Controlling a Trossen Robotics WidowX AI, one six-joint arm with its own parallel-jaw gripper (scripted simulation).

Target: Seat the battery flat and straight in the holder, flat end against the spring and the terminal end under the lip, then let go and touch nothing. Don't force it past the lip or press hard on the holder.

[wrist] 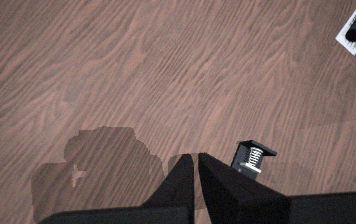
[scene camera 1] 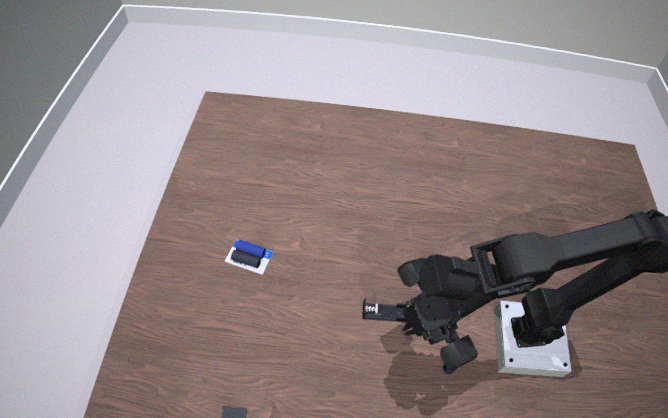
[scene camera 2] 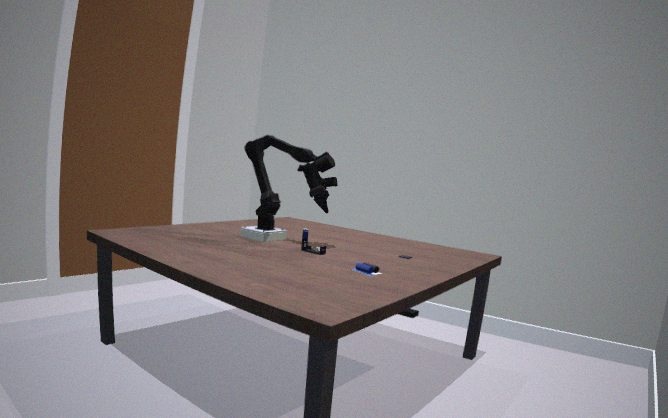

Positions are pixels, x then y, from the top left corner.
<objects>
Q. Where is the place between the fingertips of the gripper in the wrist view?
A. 194, 161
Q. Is the gripper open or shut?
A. Shut.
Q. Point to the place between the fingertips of the gripper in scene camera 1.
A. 405, 331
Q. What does the gripper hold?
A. Nothing.
</objects>
